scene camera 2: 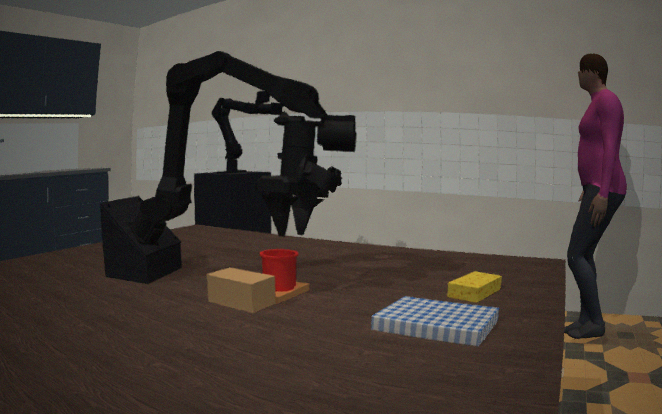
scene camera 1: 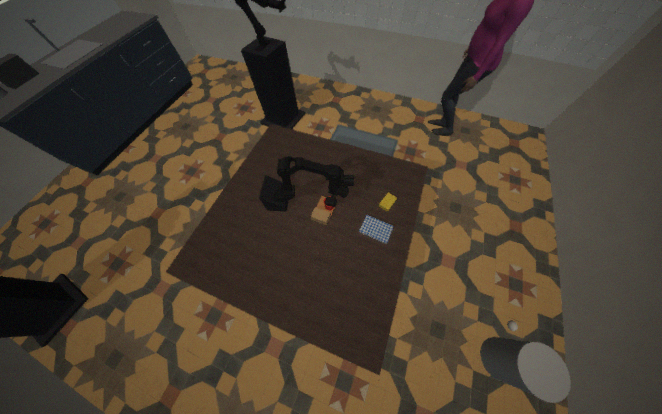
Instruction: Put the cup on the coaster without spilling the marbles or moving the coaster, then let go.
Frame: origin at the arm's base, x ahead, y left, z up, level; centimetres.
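Seen in the pictures: gripper, fingertip midpoint: (scene camera 2: 291, 235); arm's base, origin of the base link: (scene camera 2: 142, 234) (scene camera 1: 278, 197).
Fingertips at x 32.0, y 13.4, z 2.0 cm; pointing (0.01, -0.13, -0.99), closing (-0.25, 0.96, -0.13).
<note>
Pixels of each thing's top centre, then the offset from my fingertips to it. Level surfaces: height alone.
- red cup, middle of its top: (scene camera 2: 278, 253) (scene camera 1: 329, 201) dx -3.0, dy -0.2, dz -3.6 cm
- tan box, middle of its top: (scene camera 2: 239, 275) (scene camera 1: 320, 214) dx -4.1, dy -9.5, dz -6.4 cm
- blue-white checked cloth, middle of its top: (scene camera 2: 439, 312) (scene camera 1: 376, 228) dx +29.9, dy -0.5, dz -9.1 cm
- yellow sponge, middle of its top: (scene camera 2: 476, 278) (scene camera 1: 388, 200) dx +29.1, dy +20.4, dz -8.6 cm
- dark wooden table, its level: dz -11.6 cm
The red cup (scene camera 1: 328, 207) (scene camera 2: 280, 271) stands upright on the orange-brown square coaster (scene camera 1: 324, 200) (scene camera 2: 301, 289). The coaster lies flat on the table, partly hidden behind a cardboard-coloured box in the scene camera 2 view. My gripper (scene camera 1: 330, 201) (scene camera 2: 291, 234) is open and empty, pointing down. Its fingertips hang a little above the cup's rim, clear of it in the scene camera 2 view. In the scene camera 1 view the gripper covers part of the cup. The inside of the cup is hidden, and no marbles show in either view.
The tan box (scene camera 1: 321, 215) (scene camera 2: 241, 289) lies close beside the cup and coaster. A blue-white checked cloth (scene camera 1: 376, 229) (scene camera 2: 435, 320) and a yellow sponge (scene camera 1: 387, 201) (scene camera 2: 474, 286) lie to the right on the dark wooden table (scene camera 1: 280, 280) (scene camera 2: 200, 360). A person (scene camera 1: 487, 45) (scene camera 2: 600, 145) stands beyond the table.
</note>
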